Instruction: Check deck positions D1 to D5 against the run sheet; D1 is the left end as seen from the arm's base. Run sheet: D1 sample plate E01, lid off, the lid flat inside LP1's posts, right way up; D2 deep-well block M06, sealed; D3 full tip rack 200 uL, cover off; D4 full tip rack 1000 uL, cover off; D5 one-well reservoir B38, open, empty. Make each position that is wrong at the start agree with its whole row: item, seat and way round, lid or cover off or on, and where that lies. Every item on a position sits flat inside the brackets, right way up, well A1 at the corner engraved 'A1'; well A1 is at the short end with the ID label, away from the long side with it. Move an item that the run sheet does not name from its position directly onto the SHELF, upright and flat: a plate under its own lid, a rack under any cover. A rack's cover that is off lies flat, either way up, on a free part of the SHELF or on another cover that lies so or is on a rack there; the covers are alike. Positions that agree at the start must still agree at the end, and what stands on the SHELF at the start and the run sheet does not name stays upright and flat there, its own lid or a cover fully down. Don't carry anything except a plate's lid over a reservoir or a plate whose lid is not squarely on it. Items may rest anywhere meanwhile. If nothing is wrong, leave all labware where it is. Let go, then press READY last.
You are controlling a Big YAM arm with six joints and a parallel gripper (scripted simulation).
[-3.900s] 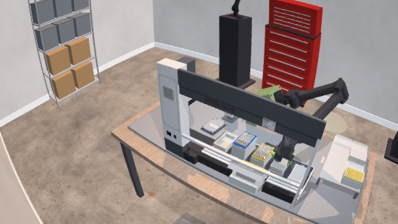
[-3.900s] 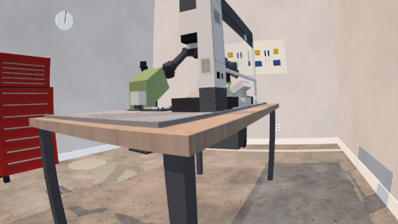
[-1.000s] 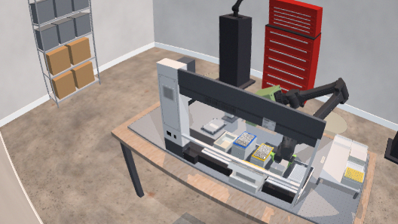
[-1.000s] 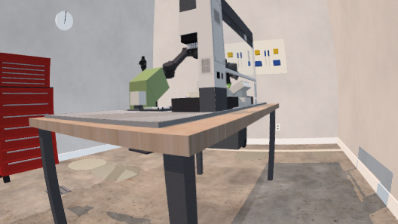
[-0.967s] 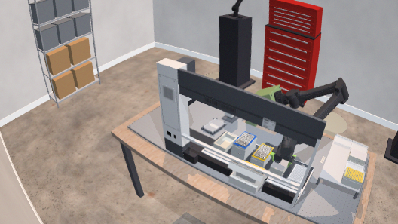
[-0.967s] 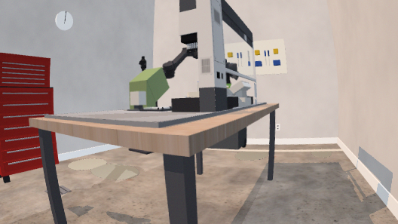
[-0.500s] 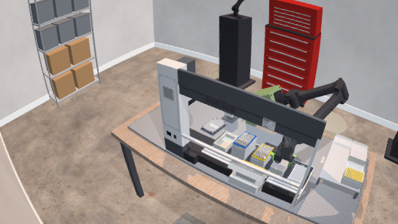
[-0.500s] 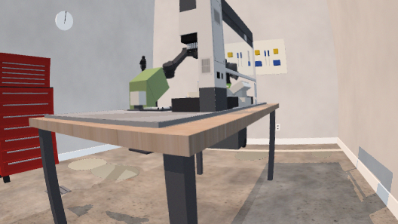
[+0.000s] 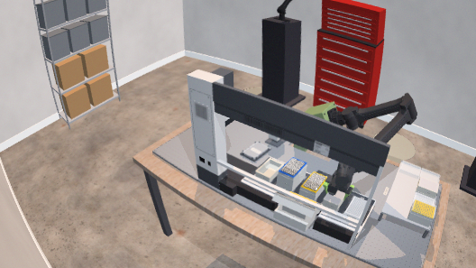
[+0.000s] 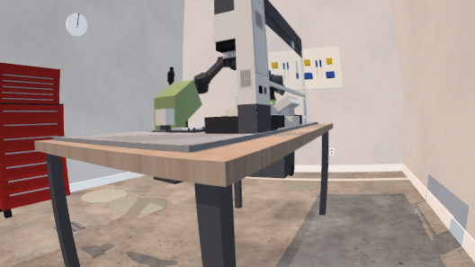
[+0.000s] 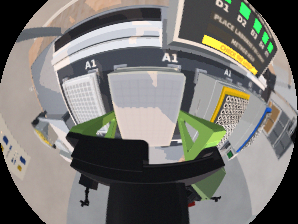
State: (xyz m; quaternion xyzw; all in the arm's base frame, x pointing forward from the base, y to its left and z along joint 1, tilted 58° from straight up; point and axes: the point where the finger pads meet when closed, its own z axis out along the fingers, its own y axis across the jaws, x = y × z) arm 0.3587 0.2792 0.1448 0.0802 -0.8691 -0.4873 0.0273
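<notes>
My gripper is now 1 cm above the deep-well block. From my hand the other things lie so: sample plate: 12 cm to the left, 2 cm below, 1 cm behind; then yellow-framed tip rack: 12 cm to the right, 2 cm ahead, 1 cm above; then blue-framed tip rack: 24 cm to the right, 4 cm above, 3 cm ahead.
</notes>
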